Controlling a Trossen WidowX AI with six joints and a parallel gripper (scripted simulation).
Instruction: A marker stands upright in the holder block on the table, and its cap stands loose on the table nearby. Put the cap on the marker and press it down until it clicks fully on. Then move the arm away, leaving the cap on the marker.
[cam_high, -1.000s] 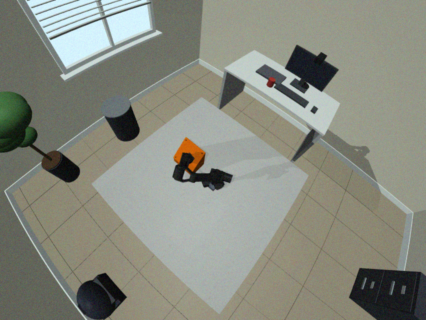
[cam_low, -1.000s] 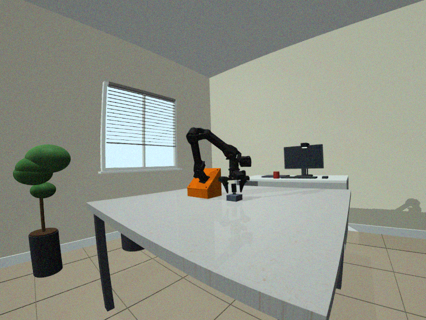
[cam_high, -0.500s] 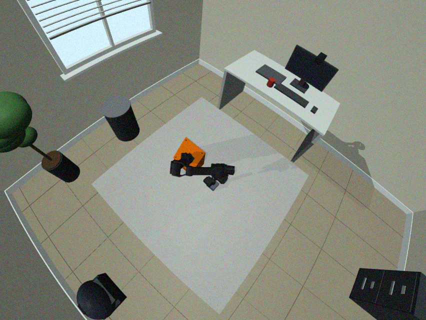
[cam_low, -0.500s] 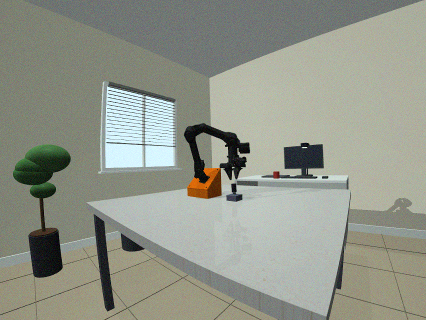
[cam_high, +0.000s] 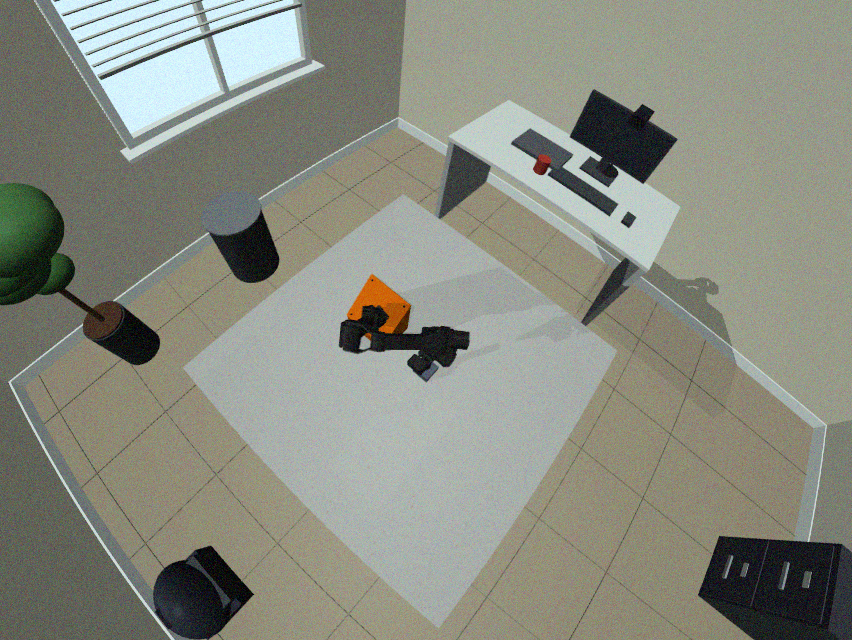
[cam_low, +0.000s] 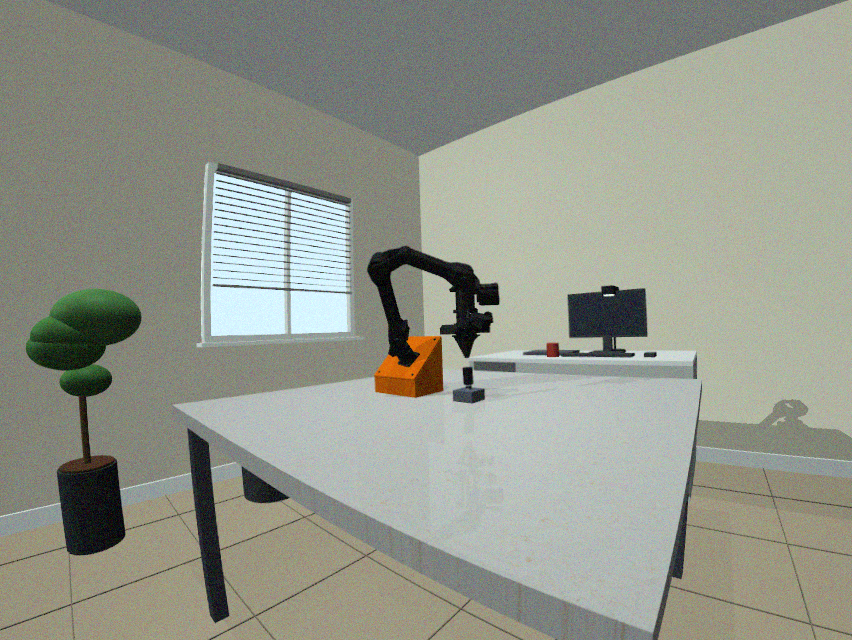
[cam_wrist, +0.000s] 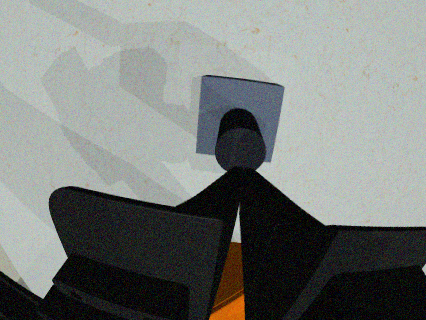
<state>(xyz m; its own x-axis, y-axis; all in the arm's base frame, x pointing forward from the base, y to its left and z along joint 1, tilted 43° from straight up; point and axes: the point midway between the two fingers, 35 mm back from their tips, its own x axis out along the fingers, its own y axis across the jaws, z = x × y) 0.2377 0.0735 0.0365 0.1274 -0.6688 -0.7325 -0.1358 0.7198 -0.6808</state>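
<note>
Right now my gripper tip is 50 mm above the black marker cap. From my gripper tip the other things lie so: holder block 110 mm below.
</note>
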